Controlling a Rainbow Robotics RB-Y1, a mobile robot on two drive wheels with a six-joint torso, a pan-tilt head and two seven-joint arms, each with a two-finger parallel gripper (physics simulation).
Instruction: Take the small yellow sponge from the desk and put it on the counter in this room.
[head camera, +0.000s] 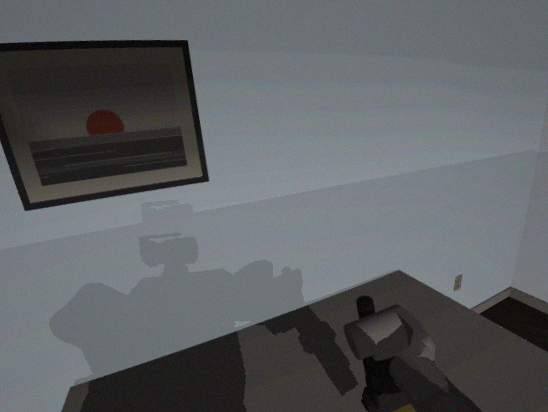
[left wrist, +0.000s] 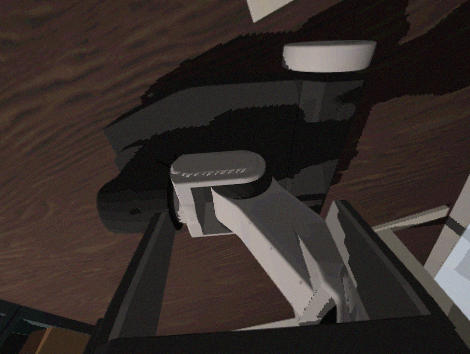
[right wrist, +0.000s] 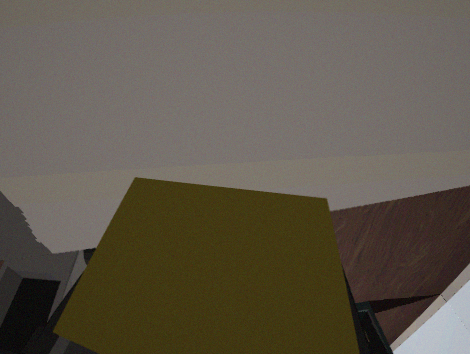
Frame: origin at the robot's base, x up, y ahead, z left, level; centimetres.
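Where they show: left gripper, fingertip midpoint: (left wrist: 250, 216); right gripper, fingertip midpoint: (right wrist: 229, 223).
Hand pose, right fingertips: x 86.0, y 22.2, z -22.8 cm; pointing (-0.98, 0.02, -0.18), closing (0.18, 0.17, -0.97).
Note:
After its pixels a point has its place.
The yellow sponge (head camera: 406, 409) @[x 91.2, y 19.6, z -24.1 cm] (right wrist: 220, 270) @[x 89.8, y 24.6, z -21.7 cm] is held in my right gripper (right wrist: 215, 260) @[x 86.0, y 22.2, z -22.8 cm]; its flat face fills the lower middle of the right wrist view and hides most of the fingers. A corner of it shows at the bottom edge of the head view, over the grey table top (head camera: 280, 370) @[x 71.9, y 47.8, z 3.5 cm] (right wrist: 225, 90) @[x 72.0, y 23.4, z -23.1 cm] by the wall. The gap between sponge and top cannot be judged. My left gripper (left wrist: 250, 216) @[x 53.5, y -23.9, z 22.0 cm] is open and empty, above the dark wood floor beside my own base. A thing named as a desk cannot be told apart from this table.
My right arm (head camera: 380, 335) @[x 113.3, y 18.9, z -16.9 cm] reaches over the table top. A framed picture (head camera: 197, 120) @[x 155.5, y 70.0, z 23.3 cm] hangs on the wall (head camera: 350, 150) @[x 138.8, y 94.7, z -34.2 cm] behind it. A dark shelf frame (left wrist: 55, 322) @[x 5.0, y -193.9, z -162.5 cm] with a brown box (left wrist: 65, 342) @[x 16.1, y -189.1, z -180.5 cm] shows at the lower left of the left wrist view.

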